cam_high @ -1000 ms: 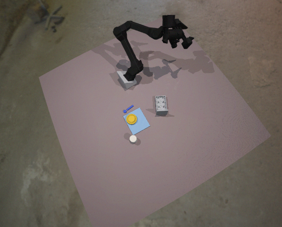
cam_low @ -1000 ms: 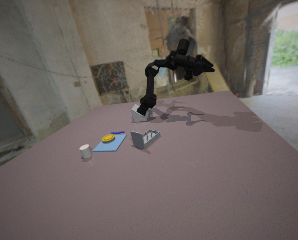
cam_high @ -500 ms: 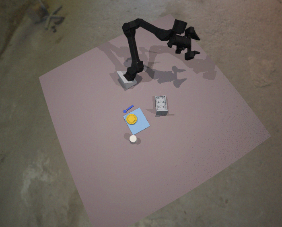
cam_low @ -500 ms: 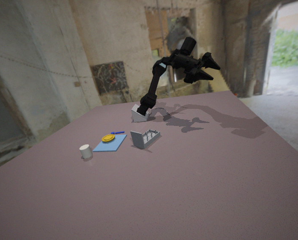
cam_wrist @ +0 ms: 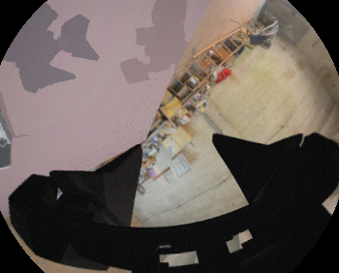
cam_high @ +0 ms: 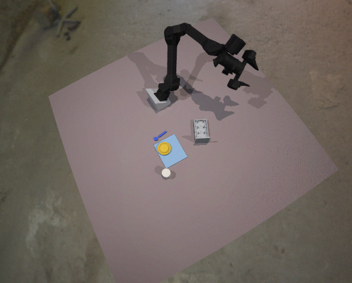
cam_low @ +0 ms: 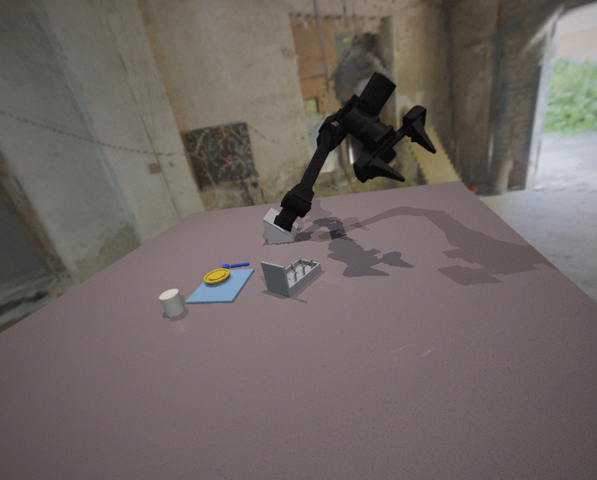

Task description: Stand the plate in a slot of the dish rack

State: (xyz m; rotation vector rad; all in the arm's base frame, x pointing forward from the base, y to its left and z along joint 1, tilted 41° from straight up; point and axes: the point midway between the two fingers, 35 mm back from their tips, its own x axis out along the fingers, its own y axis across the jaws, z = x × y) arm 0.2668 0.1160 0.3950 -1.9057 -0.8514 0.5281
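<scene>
My gripper tip is now 530 mm to the left of the yellow plate, 220 mm above it and 50 mm past it. The rest, counted from my gripper tip: grey dish rack: 310 mm to the right, 210 mm below; blue spoon: 510 mm to the right, 230 mm below, 130 mm behind; light blue mat: 510 mm to the right, 230 mm below, 20 mm behind.
</scene>
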